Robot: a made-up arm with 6 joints. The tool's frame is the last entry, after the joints.
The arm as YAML. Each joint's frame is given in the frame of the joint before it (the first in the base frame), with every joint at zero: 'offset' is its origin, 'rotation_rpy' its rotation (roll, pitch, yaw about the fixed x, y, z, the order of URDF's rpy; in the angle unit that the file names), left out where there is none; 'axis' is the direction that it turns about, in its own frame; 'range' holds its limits. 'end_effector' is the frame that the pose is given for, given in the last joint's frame.
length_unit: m
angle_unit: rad
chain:
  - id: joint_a
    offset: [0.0, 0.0, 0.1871]
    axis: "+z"
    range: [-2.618, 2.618]
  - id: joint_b
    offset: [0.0, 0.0, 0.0]
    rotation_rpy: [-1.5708, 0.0, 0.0]
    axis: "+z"
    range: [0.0, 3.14]
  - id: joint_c
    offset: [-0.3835, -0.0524, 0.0]
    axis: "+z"
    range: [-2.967, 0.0]
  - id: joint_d
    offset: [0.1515, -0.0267, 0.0]
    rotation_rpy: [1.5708, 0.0, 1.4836]
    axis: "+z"
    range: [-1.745, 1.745]
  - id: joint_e
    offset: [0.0, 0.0, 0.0]
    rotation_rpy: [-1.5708, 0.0, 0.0]
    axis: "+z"
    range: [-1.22, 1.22]
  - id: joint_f
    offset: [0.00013, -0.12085, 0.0]
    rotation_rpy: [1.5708, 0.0, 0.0]
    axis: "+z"
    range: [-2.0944, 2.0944]
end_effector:
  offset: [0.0, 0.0, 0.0]
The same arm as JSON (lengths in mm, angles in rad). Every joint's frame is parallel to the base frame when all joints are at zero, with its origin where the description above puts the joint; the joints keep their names.
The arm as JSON. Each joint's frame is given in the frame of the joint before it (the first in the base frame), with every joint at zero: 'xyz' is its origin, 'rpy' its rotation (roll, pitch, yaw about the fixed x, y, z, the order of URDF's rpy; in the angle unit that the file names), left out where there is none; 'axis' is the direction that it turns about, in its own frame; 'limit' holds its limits. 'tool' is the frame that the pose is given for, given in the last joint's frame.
{"units": {"length": "mm", "angle": "rad"}, "joints": [
  {"name": "joint_a", "type": "revolute", "origin": {"xyz": [0.0, 0.0, 187.1]}, "axis": [0.0, 0.0, 1.0], "limit": {"lower": -2.618, "upper": 2.618}},
  {"name": "joint_b", "type": "revolute", "origin": {"xyz": [0.0, 0.0, 0.0]}, "axis": [0.0, 1.0, 0.0], "limit": {"lower": 0.0, "upper": 3.14}},
  {"name": "joint_c", "type": "revolute", "origin": {"xyz": [-383.5, 0.0, 52.4]}, "axis": [0.0, 1.0, 0.0], "limit": {"lower": -2.967, "upper": 0.0}},
  {"name": "joint_d", "type": "revolute", "origin": {"xyz": [151.5, 0.0, 26.7]}, "axis": [0.9962, 0.0, 0.0871], "limit": {"lower": -1.745, "upper": 1.745}},
  {"name": "joint_e", "type": "revolute", "origin": {"xyz": [0.0, 0.0, 0.0]}, "axis": [0.0, 1.0, 0.0], "limit": {"lower": -1.22, "upper": 1.22}},
  {"name": "joint_f", "type": "revolute", "origin": {"xyz": [120.4, 0.0, 10.4]}, "axis": [0.9962, 0.0, 0.0871], "limit": {"lower": -2.0944, "upper": 2.0944}}
], "tool": {"origin": {"xyz": [0.0, 0.0, 0.0], "rpy": [0.0, 1.4836, 0.0]}}}

